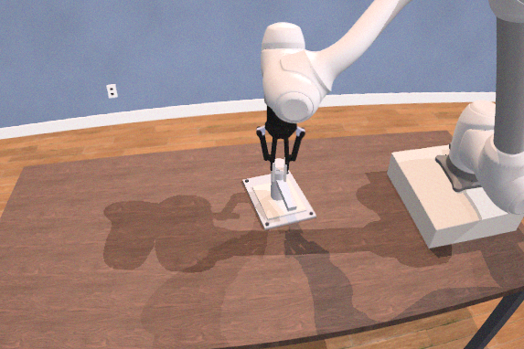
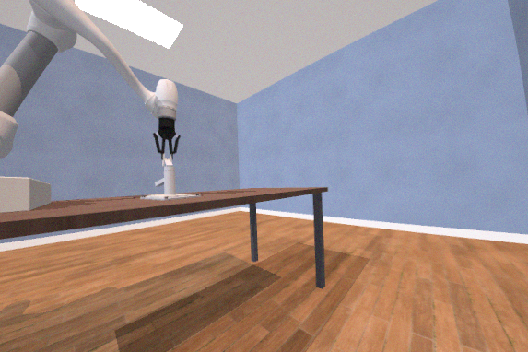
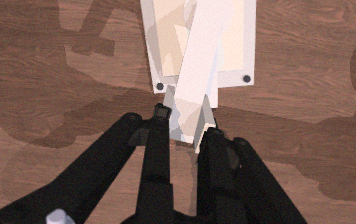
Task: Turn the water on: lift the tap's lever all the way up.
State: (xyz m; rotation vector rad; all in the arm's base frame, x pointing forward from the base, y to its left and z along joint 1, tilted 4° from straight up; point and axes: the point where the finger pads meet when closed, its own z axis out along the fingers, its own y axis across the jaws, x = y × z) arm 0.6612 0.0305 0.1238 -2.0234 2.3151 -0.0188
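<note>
Now: the lever 40 mm to the right of my hand and 20 mm below it. From my hand the other things lie so: tap: 80 mm below, 60 mm to the right, 10 mm behind.
</note>
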